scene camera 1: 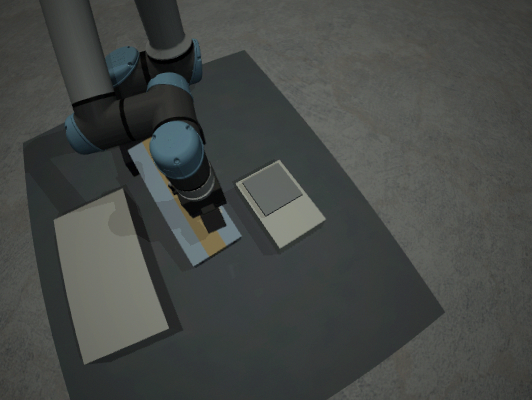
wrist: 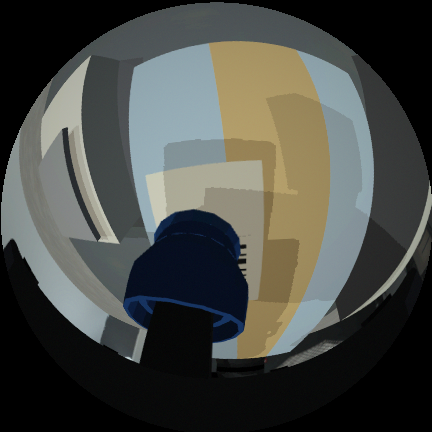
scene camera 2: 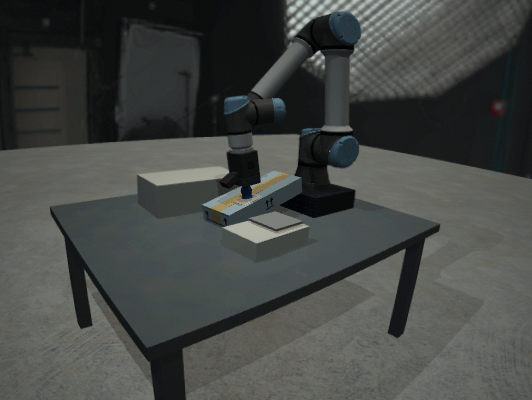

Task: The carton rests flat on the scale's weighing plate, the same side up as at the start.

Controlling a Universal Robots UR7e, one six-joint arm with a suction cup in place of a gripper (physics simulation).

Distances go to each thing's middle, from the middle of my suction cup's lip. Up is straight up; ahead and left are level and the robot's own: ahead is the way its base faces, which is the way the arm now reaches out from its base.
Labels:
My suction cup is 4 cm short of the cream scale (scene camera 1: 285, 213), 17 cm to the right of it and 7 cm above it. From my suction cup the other things lie so: large cream block (scene camera 1: 119, 303): 7 cm ahead, 28 cm to the right, 5 cm below.

